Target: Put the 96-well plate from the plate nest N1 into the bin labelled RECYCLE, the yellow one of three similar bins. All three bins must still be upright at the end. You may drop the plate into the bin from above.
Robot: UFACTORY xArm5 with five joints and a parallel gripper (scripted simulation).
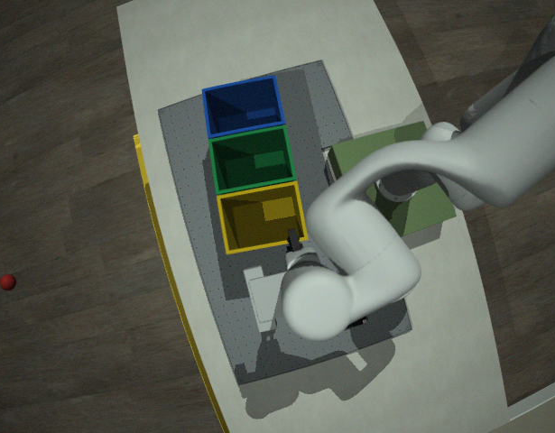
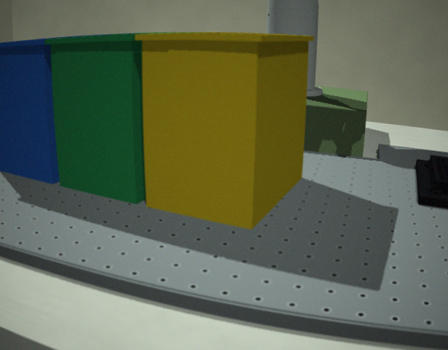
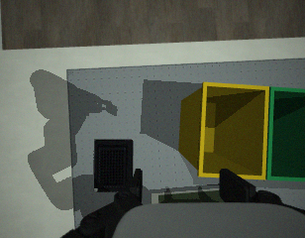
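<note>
My gripper is now 6 cm past the black 96-well plate, 16 cm to the right of it and 27 cm above it. Round my hand: green bin: 1 cm ahead, 26 cm to the right, 20 cm below; then yellow bin: 3 cm ahead, 13 cm to the right, 20 cm below; then black plate nest: 6 cm behind, 16 cm to the left, 28 cm below.
</note>
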